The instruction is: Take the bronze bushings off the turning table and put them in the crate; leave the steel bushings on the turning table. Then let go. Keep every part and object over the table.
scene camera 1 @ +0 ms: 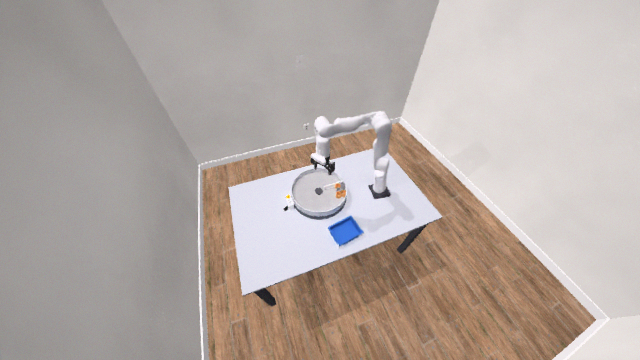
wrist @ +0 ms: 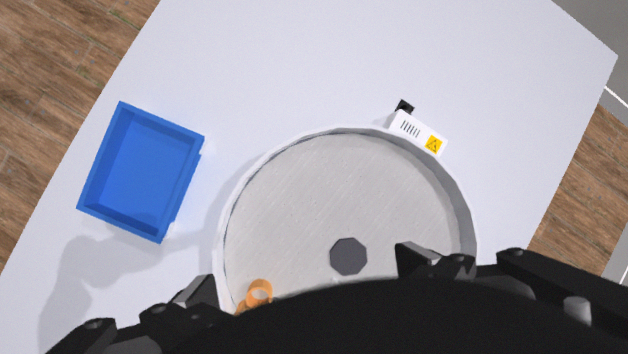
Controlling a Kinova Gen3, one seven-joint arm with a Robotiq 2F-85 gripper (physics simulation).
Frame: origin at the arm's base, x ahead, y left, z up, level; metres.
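Seen in the pictures: gripper, fingertip midpoint: (scene camera 1: 322,171) (wrist: 308,279); arm's base at its link origin: (scene camera 1: 378,188).
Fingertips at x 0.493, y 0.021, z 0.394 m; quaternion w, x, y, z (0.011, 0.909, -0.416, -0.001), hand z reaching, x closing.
Pixels of each thing's middle, then the offset from my fingertips to it. "spot": a spot on its surface instead.
- round grey turning table at the middle of its body: (wrist: 347,255) (scene camera 1: 319,191) dx -0.022, dy -0.125, dz -0.364 m
- bronze bushing at a spot on its surface: (wrist: 260,284) spot: dx -0.127, dy -0.025, dz -0.337 m
- blue crate at the middle of its body: (wrist: 145,172) (scene camera 1: 345,231) dx -0.087, dy +0.233, dz -0.390 m
- white box with a yellow warning label, surface spot: (wrist: 411,127) (scene camera 1: 289,201) spot: dx +0.215, dy -0.100, dz -0.358 m
The round grey turning table (scene camera 1: 307,200) (wrist: 320,200) has a raised rim and a dark hub. Orange-bronze bushings (scene camera 1: 340,194) sit close together inside its right rim in the scene view; their exact number is hard to tell. In the wrist view, one bronze bushing (wrist: 260,284) stands at the lower left, with more orange partly hidden behind the gripper. No steel bushing can be made out. The blue crate (scene camera 1: 345,230) (wrist: 142,162) shows no bushing inside. My gripper (scene camera 1: 322,170) (wrist: 308,279) is open and empty, above the back part of the turning table, away from the bushings.
A white bar (scene camera 1: 331,187) reaches over the turning table beside the bushings. A white box with a yellow warning label (scene camera 1: 290,202) (wrist: 411,127) sits against the rim opposite the arm base (scene camera 1: 379,191). The crate stands near the table's front edge.
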